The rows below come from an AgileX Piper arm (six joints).
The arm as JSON. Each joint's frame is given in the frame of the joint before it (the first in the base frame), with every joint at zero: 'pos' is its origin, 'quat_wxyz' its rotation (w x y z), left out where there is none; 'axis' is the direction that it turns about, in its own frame. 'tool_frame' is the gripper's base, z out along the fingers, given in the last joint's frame.
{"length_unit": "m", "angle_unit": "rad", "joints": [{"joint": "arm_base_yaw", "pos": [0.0, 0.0, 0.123], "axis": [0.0, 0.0, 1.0]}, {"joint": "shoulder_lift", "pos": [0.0, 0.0, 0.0], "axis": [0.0, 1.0, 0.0]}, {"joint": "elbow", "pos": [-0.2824, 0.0, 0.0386], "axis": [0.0, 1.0, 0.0]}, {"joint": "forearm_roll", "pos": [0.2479, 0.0, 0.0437], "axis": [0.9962, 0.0, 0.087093]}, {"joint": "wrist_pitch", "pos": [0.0, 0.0, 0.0], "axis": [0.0, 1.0, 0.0]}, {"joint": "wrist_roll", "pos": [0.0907, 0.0, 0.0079], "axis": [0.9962, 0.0, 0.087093]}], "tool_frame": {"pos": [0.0, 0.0, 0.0], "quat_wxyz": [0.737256, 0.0, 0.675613, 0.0]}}
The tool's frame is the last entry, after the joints.
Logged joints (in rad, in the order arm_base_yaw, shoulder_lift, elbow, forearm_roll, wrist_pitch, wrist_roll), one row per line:
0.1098 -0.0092 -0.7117 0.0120 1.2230 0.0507
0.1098 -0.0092 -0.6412 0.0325 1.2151 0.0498
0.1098 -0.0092 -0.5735 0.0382 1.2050 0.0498
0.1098 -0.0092 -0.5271 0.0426 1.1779 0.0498
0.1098 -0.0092 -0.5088 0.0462 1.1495 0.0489
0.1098 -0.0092 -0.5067 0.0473 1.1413 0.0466
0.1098 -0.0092 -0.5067 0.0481 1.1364 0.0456
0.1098 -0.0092 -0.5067 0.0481 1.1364 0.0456
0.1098 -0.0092 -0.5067 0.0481 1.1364 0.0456
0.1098 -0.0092 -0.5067 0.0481 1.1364 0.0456
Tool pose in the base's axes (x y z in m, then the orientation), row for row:
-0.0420 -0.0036 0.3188 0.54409 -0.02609 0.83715 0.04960
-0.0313 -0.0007 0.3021 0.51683 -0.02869 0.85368 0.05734
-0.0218 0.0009 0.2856 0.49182 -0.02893 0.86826 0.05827
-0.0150 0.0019 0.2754 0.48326 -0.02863 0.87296 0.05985
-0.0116 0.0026 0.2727 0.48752 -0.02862 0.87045 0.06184
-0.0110 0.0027 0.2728 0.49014 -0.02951 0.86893 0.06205
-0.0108 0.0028 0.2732 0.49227 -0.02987 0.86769 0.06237
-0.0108 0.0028 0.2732 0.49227 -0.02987 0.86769 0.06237
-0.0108 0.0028 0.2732 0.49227 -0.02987 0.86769 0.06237
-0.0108 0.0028 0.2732 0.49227 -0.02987 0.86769 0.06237
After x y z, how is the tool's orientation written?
As a quaternion, w x y z.
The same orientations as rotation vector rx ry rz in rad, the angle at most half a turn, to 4 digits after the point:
-0.0619 1.9865 0.1177
-0.0689 2.0495 0.1377
-0.0702 2.1073 0.1414
-0.0697 2.1267 0.1458
-0.0696 2.1166 0.1504
-0.0717 2.1105 0.1507
-0.0725 2.1055 0.1513
-0.0725 2.1055 0.1513
-0.0725 2.1055 0.1513
-0.0725 2.1055 0.1513

